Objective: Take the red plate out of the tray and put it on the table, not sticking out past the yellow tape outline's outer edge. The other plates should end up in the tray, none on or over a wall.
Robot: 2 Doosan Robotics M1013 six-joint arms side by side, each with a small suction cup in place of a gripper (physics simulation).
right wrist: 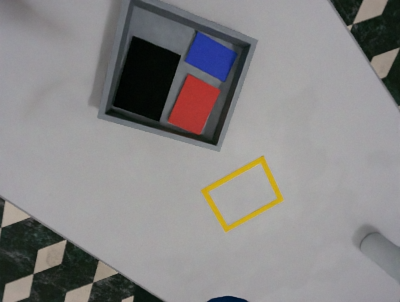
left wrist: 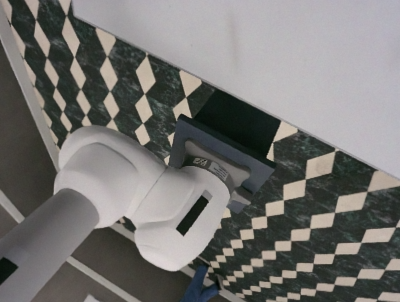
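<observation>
The grey tray stands on the white table in the upper part of the right wrist view. The red plate lies in it near the lower right corner. The smaller blue plate is just above it, and the larger black plate fills much of the left side. The yellow tape outline is on the table below and right of the tray, with no plate on it. My right gripper shows as a dark blue rim at the bottom edge, with no plate seen on it. My left suction cup does not show.
A white robot arm on a blue-grey mount stands beside the table edge in the left wrist view. A grey rounded cylinder is at the right of the right wrist view. The patterned floor shows beyond the table edges.
</observation>
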